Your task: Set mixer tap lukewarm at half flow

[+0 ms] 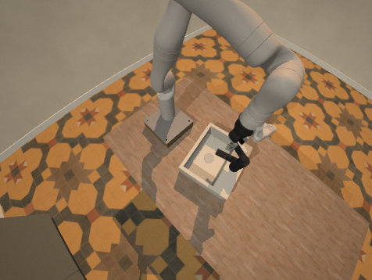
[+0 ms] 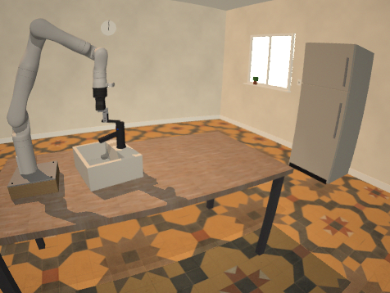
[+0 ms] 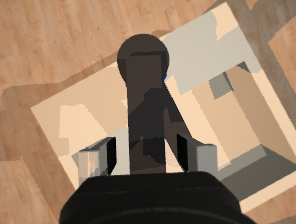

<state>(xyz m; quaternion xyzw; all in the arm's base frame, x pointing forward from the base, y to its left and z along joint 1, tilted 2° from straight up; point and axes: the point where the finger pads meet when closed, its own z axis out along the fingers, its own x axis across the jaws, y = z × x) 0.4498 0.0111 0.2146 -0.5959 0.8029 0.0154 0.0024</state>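
Right now my hand is 30 mm short of the black lever, 20 mm above it and 10 mm to the left of it. The rest, counted from my hand: sink basin: 250 mm below, 40 mm to the right, 40 mm behind; black mixer tap: 70 mm below, 50 mm ahead, 20 mm to the right.
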